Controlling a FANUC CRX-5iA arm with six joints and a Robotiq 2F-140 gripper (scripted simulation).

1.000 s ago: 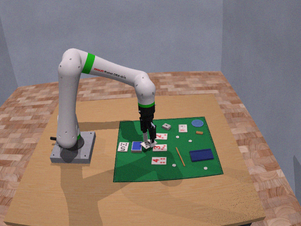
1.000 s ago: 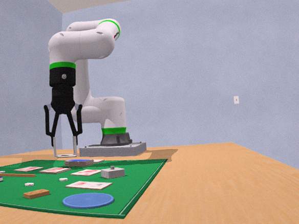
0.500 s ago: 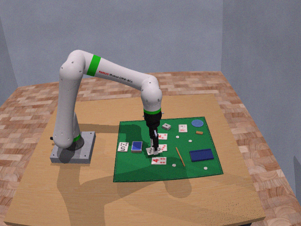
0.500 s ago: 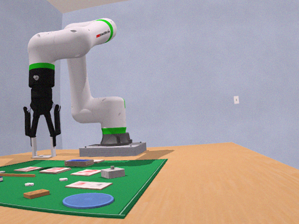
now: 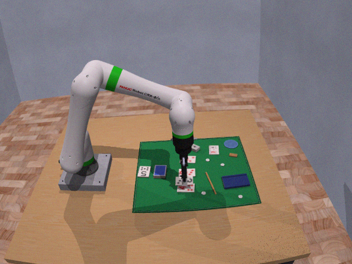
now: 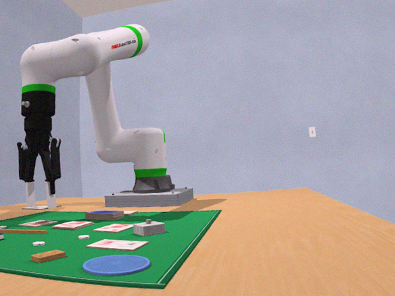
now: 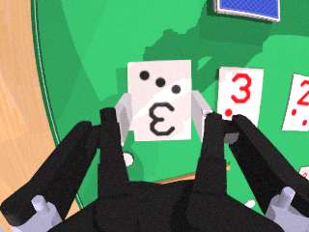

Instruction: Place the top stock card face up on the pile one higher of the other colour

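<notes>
Now: the wooden stick 130 mm ahead of my hand, 70 mm below it and 40 mm to the left of it. From my hand the other things lie so: black 5: 240 mm behind, 90 mm to the left, 70 mm below; green card cloth: 140 mm to the left, 80 mm below, 30 mm ahead; grey knobbed block: 330 mm to the left, 60 mm below, 20 mm ahead.
</notes>
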